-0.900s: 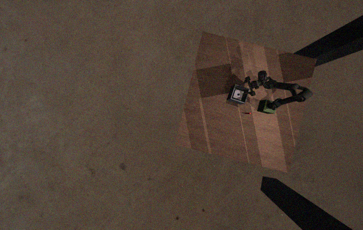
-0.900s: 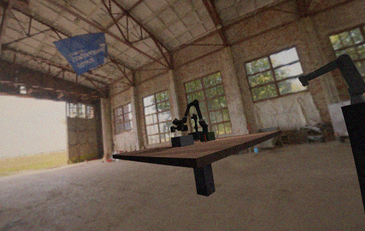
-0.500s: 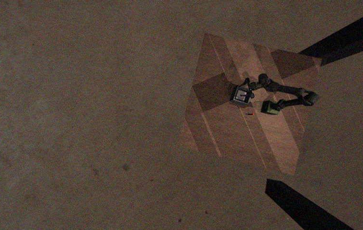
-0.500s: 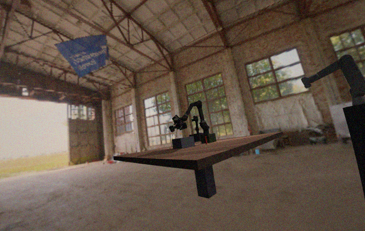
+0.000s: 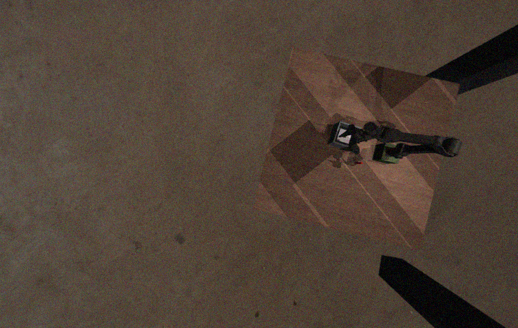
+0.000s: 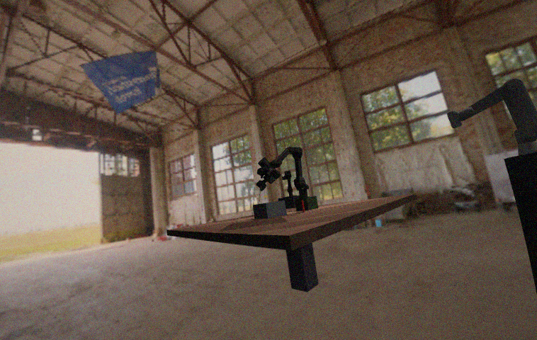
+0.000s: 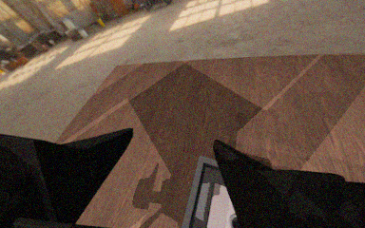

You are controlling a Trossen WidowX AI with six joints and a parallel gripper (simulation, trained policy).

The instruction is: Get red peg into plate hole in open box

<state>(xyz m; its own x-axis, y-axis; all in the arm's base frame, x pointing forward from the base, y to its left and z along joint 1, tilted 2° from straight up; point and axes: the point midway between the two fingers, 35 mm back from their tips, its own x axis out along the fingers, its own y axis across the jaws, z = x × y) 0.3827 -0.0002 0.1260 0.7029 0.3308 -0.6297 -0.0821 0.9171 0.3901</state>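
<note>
My gripper tip is now 230 mm past the red peg, 160 mm above it and 90 mm to the right of it. Also, from my gripper tip: grey box 170 mm below, 90 mm to the right, 90 mm behind; pale plate 150 mm below, 90 mm to the right, 90 mm behind.
</note>
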